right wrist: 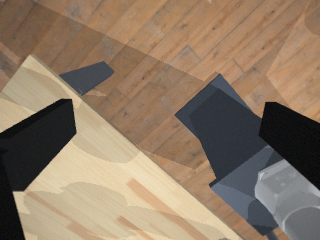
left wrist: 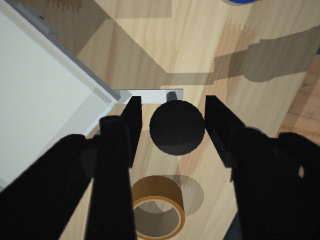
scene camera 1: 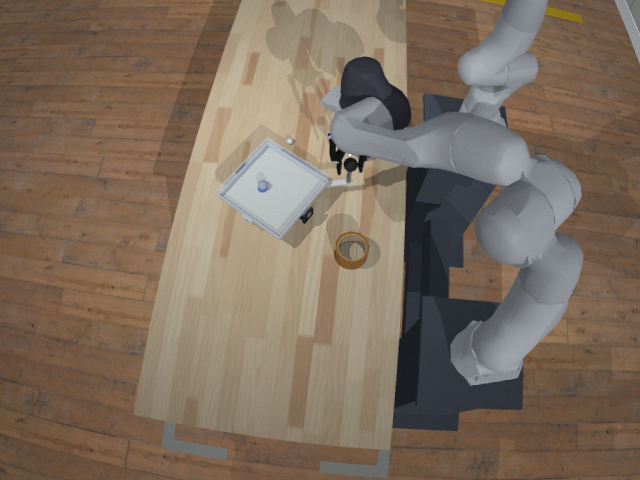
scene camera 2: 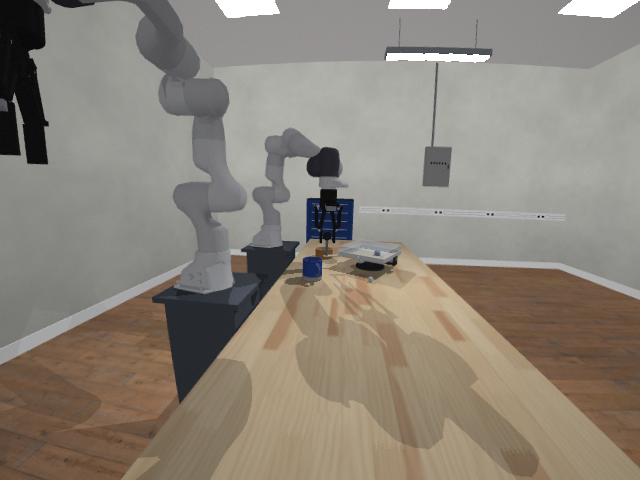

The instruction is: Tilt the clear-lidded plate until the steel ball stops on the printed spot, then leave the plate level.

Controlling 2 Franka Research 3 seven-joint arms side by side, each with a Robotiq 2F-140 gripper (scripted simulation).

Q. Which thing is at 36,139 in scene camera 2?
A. My right gripper.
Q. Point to an orange-brown ring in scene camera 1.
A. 355,237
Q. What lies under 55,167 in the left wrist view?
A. My left gripper.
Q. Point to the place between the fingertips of my right gripper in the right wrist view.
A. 168,117
